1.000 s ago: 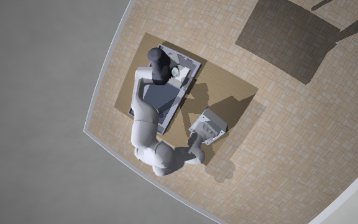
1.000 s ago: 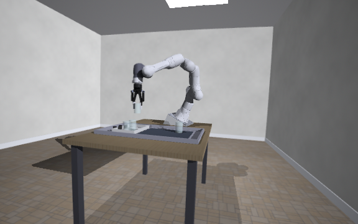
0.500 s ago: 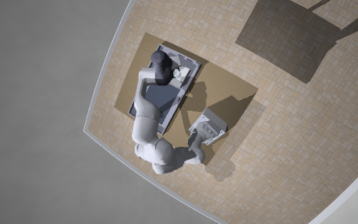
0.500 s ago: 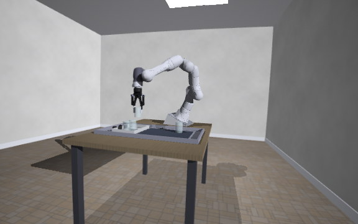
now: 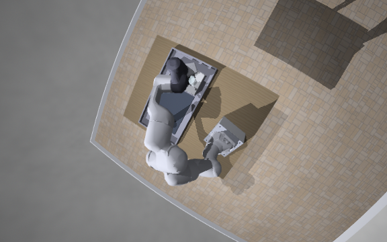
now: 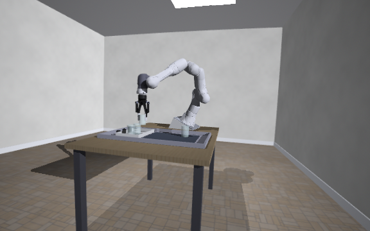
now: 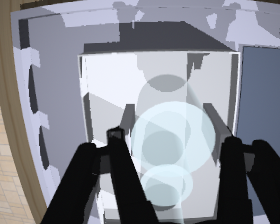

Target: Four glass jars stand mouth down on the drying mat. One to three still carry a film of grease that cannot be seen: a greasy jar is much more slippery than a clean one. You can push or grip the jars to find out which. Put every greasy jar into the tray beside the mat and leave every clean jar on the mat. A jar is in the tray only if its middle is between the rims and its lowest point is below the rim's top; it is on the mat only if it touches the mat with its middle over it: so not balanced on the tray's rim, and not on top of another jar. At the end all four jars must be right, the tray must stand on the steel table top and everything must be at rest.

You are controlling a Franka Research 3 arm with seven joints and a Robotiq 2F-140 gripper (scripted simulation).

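My hand is 10 cm short of the white tray and 13 cm above it. Also, from my hand: dark drying mat 7 cm ahead, 32 cm to the left, 14 cm below.
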